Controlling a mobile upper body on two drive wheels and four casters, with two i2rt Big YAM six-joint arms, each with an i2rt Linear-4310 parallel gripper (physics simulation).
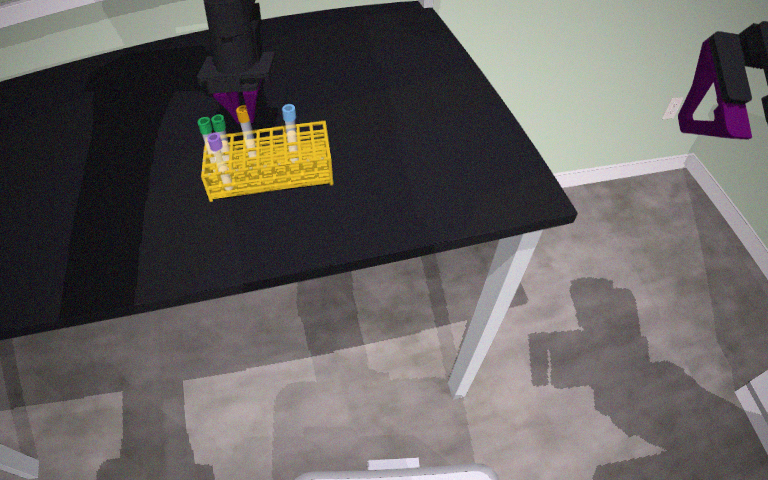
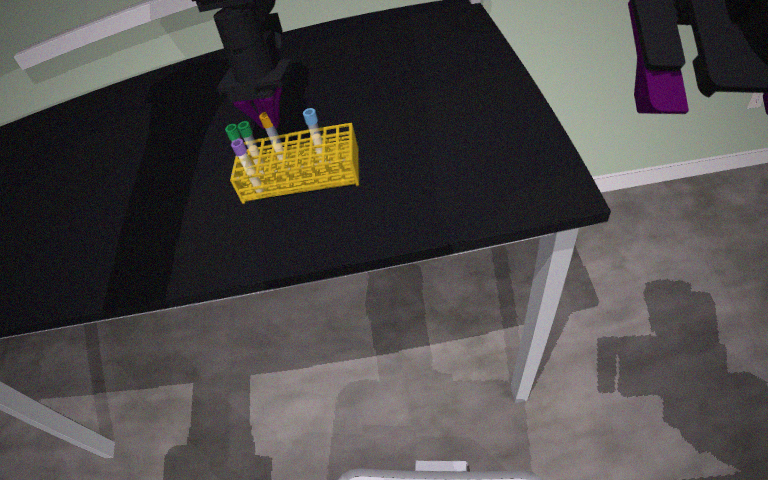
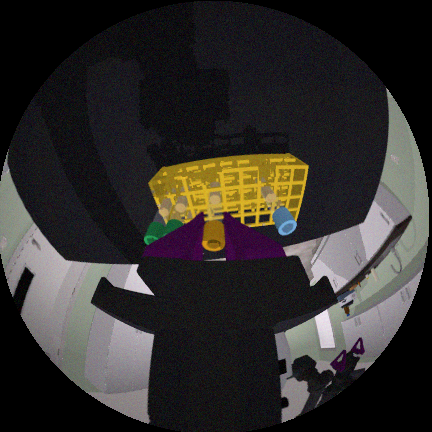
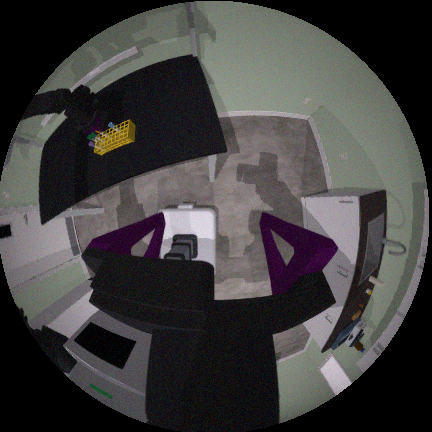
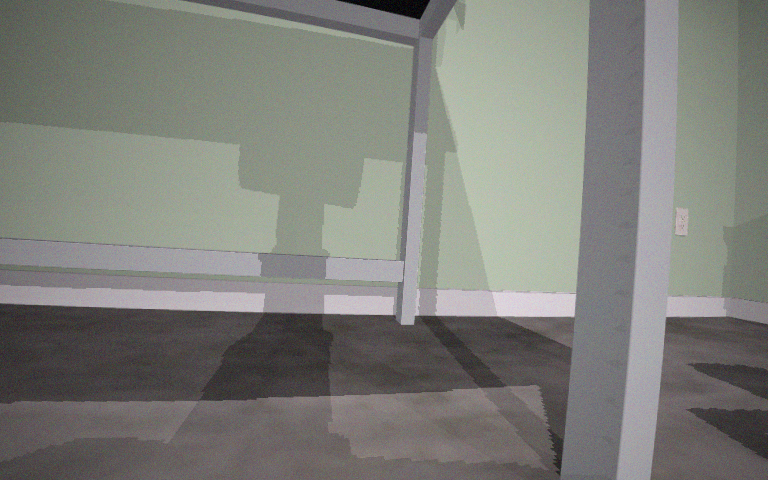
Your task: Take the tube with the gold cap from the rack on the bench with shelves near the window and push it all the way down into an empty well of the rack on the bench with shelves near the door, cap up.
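Places are measured from the left arm's base along level axes (x back, y right, z up), in centimetres.
Where they show: left gripper, fingertip midpoint: (image 1: 246, 121) (image 2: 271, 126) (image 3: 213, 217) (image 4: 100, 130); right gripper, fingertip midpoint: (image 1: 727, 127) (image 2: 704, 104) (image 3: 352, 343) (image 4: 212, 217); right arm's base at its link origin: (image 3: 306, 370).
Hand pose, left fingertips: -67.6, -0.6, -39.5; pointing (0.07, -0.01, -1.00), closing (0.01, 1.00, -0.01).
Things, the pixels of their top centre, and the offset from my left fingertips, as dx, dy, dz. "pt": a spot on its surface instead.
- gold-capped tube at its top centre: (image 3: 214, 244) (image 1: 242, 108) (image 2: 265, 114) +0.5, +0.1, +2.8
- yellow rack at its top centre: (image 3: 233, 202) (image 1: 264, 146) (image 2: 291, 150) (image 4: 109, 135) +1.3, +2.4, -4.3
- purple-capped tube at a spot on its surface: (image 1: 214, 141) pt +6.3, -3.4, +1.7
- blue-capped tube at a spot on its surface: (image 1: 288, 112) pt +0.7, +6.8, +1.7
The gold-capped tube (image 1: 242, 114) (image 2: 265, 120) (image 3: 213, 236) is upright, cap up, its lower part inside the back of the yellow rack (image 1: 332, 169) (image 2: 357, 164) (image 3: 230, 161) (image 4: 131, 132) on the black bench. My left gripper (image 1: 245, 121) (image 2: 271, 122) (image 3: 213, 217) is shut on this tube just below the cap, behind the rack. How deep the tube bottom sits is hard to tell. My right gripper (image 4: 212, 217) is wide open and empty, away from the bench, over the floor. A second rack does not show.
Two green-capped tubes (image 1: 204, 125) (image 1: 218, 122) and a purple-capped tube (image 1: 214, 141) stand at the rack's left end; a blue-capped tube (image 1: 288, 112) stands right of the gold one. Bench legs (image 1: 498, 316) (image 5: 620, 254) stand near the base. A cabinet with a sink (image 4: 372, 247) is at right.
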